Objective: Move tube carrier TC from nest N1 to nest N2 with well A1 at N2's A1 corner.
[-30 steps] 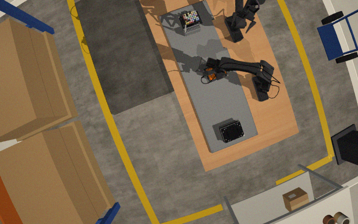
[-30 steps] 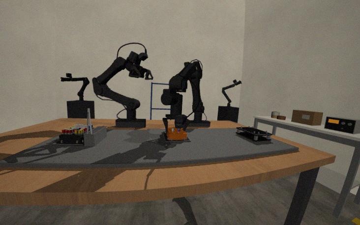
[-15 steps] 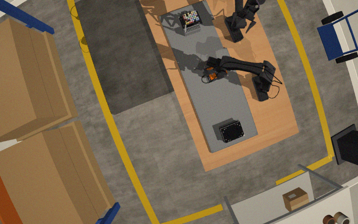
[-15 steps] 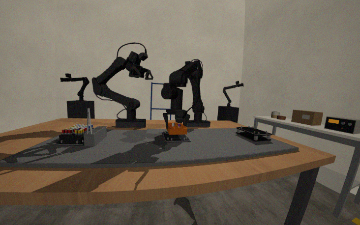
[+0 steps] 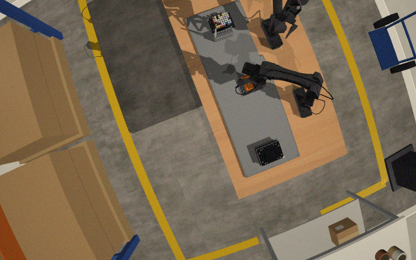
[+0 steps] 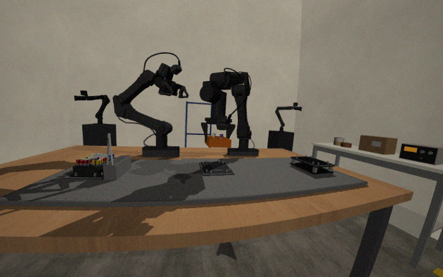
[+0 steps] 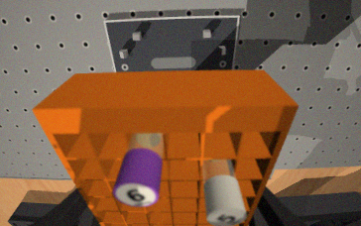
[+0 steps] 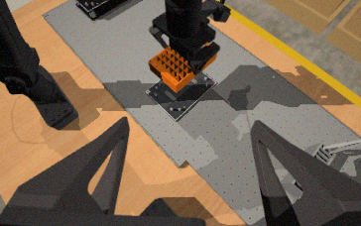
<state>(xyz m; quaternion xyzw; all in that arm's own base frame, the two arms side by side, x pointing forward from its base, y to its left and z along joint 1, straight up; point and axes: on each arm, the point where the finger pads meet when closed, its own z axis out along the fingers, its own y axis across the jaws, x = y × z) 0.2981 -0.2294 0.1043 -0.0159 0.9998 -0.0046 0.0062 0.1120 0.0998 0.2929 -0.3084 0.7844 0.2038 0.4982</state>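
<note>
Now: the black raised nest N2 70 mm ahead of my left hand, 470 mm to the left of it and 90 mm below it. The rest, counted from my left hand: dark transfer nest N1: 120 mm below; orange tube carrier TC: right at my left hand; grey holder H1: 30 mm ahead, 360 mm to the right, 110 mm below.
</note>
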